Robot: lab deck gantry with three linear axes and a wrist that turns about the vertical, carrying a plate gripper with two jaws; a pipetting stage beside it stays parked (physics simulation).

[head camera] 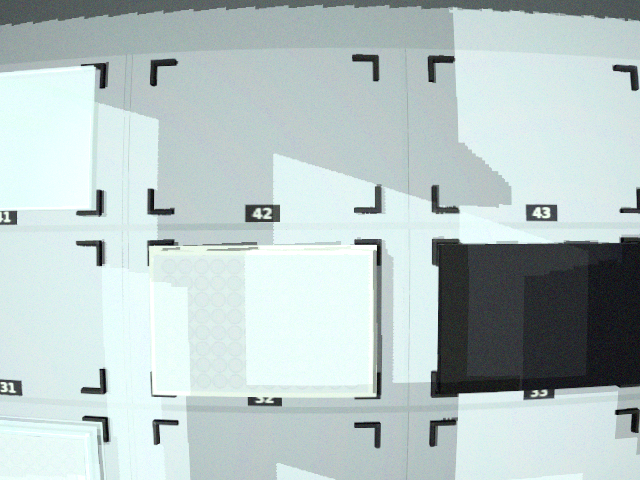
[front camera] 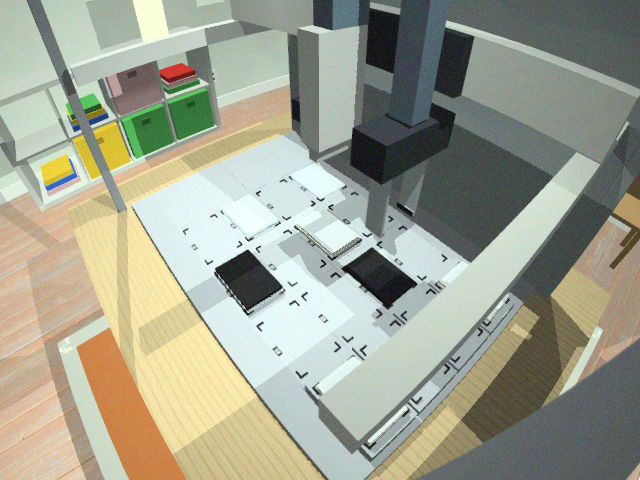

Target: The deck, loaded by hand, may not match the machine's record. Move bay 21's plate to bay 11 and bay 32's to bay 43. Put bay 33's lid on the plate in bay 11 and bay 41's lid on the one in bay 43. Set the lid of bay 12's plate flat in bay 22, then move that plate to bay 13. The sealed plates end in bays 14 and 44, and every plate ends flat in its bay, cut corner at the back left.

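Frame: origin at the robot's base, x back, y right, z up, level; metres.
Where they show: gripper, between the fingertips: [front camera: 390, 220]; robot's base, origin of its link: [front camera: 184, 231].
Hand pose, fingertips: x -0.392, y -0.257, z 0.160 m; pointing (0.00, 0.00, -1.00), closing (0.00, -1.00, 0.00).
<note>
Each offset is from my fingertips to the centre of the thing. "spot": to the spot under its first point.
My gripper [front camera: 391, 222] is open and empty, high over the deck, its jaws apart. The cream plate @(dx +0.164, dy +0.000, dz -0.153 m) [front camera: 328, 232] [head camera: 310, 320] with faint wells sits in bay 32. A black lid @(dx +0.000, dy +0.000, dz -0.156 m) [front camera: 379, 277] [head camera: 527, 320] lies in bay 33, cut off by the head view's right edge. A thin white lid @(dx +0.328, dy -0.107, dz -0.156 m) [front camera: 316, 179] [head camera: 46, 139] is in bay 41. A pale plate @(dx +0.328, dy +0.107, dz -0.153 m) [front camera: 250, 214] [head camera: 43, 452] with faint wells is in bay 21. A black-topped plate @(dx +0.164, dy +0.214, dz -0.148 m) [front camera: 248, 281] is in bay 12. Bay 43 holds no plate. Cut corners are too small to tell.
White plates show partly in bay 14 @(spot: dx -0.113, dy +0.218, dz -0.132 m) [front camera: 338, 376] and bay 44 @(spot: dx -0.111, dy -0.106, dz -0.132 m) [front camera: 454, 273]. A long pale beam [front camera: 465, 310] crosses the front view and hides part of the deck. A pale column [front camera: 336, 87] stands behind the deck. Shelves with coloured boxes [front camera: 149, 129] are at the back left.
</note>
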